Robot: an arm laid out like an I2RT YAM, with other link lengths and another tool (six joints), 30 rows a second.
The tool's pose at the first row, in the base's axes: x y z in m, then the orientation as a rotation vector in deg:
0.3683 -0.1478 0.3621 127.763 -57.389 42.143
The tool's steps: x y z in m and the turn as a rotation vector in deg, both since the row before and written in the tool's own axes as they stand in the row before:
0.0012 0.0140 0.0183 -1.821 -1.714 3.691
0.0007 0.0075 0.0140 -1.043 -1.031 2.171
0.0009 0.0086 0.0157 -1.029 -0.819 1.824
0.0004 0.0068 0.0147 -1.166 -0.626 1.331
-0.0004 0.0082 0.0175 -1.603 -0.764 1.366
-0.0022 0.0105 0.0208 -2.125 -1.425 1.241
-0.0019 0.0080 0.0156 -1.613 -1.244 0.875
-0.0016 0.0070 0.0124 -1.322 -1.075 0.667
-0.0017 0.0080 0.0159 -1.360 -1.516 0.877
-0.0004 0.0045 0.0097 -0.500 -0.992 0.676
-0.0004 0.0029 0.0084 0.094 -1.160 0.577
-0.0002 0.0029 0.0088 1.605 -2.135 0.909
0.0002 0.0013 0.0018 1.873 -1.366 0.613
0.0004 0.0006 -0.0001 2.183 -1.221 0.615
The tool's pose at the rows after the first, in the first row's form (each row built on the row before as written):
0.3624 -0.1687 0.3544 125.834 -62.838 40.746
0.3594 -0.1825 0.3471 124.659 -66.018 39.895
0.3553 -0.1979 0.3388 123.473 -68.661 39.103
0.3518 -0.2113 0.3303 122.256 -70.626 38.183
0.3467 -0.2265 0.3196 120.718 -72.714 36.808
0.3384 -0.2436 0.3059 119.156 -75.014 34.331
0.3312 -0.2559 0.2955 118.060 -76.741 32.262
0.3244 -0.2655 0.2873 117.195 -78.110 30.490
0.3163 -0.2775 0.2768 116.381 -79.941 28.354
0.3116 -0.2849 0.2706 116.078 -81.245 27.304
0.3083 -0.2909 0.2649 116.379 -82.558 26.520
0.3050 -0.2971 0.2589 118.138 -84.879 26.153
0.3038 -0.2987 0.2579 119.890 -86.456 26.626
0.3034 -0.2991 0.2583 121.797 -87.976 27.510

